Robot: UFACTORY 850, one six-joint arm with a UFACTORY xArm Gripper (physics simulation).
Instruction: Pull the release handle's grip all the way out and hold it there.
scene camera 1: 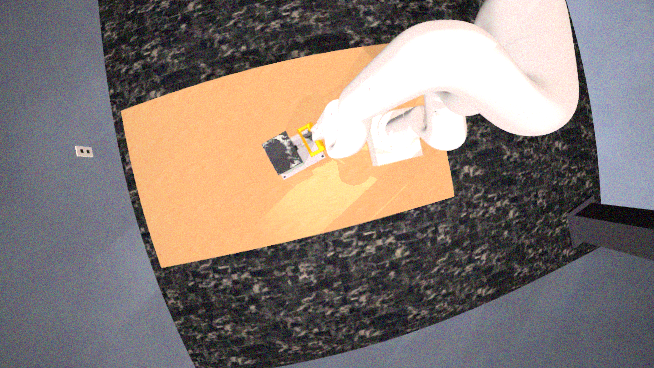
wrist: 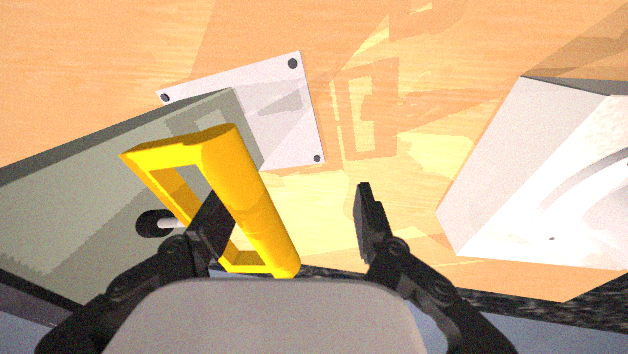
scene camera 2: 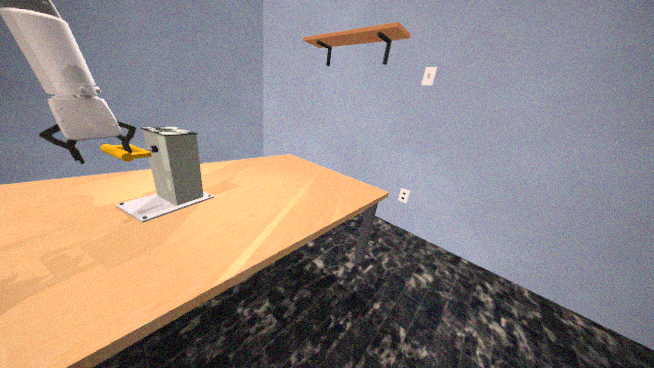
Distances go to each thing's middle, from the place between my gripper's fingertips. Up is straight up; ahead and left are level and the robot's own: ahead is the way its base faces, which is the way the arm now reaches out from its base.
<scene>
My hand is 19 cm above the base plate (scene camera 2: 147, 208), 13 cm short of it and 1 cm to the right of it.
</scene>
